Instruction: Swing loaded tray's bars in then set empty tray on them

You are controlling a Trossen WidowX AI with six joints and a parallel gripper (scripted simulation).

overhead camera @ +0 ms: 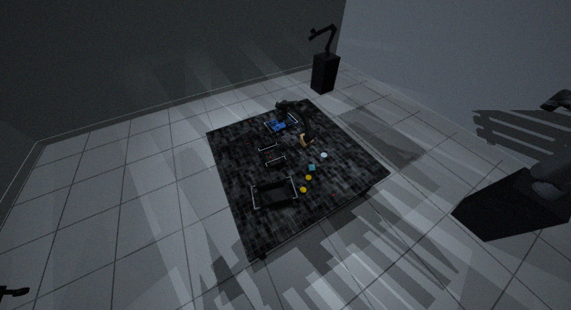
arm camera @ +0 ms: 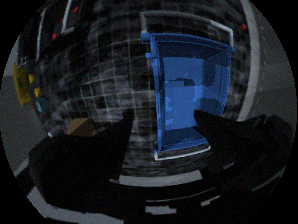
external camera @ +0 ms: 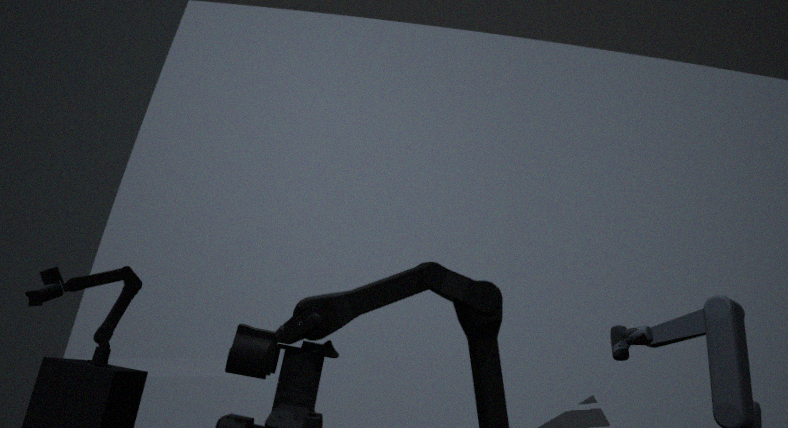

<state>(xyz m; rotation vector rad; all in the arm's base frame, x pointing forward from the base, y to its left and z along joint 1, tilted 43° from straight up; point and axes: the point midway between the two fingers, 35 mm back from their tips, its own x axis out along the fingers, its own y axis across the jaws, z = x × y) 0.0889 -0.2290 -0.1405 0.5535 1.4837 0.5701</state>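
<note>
Right now the blue tray is 70 mm to the right of my gripper tip and 40 mm below it. Round my gripper tip: teal block: 60 mm ahead, 550 mm to the left, 60 mm below; then pale disc: 100 mm behind, 510 mm to the left, 50 mm below.
</note>
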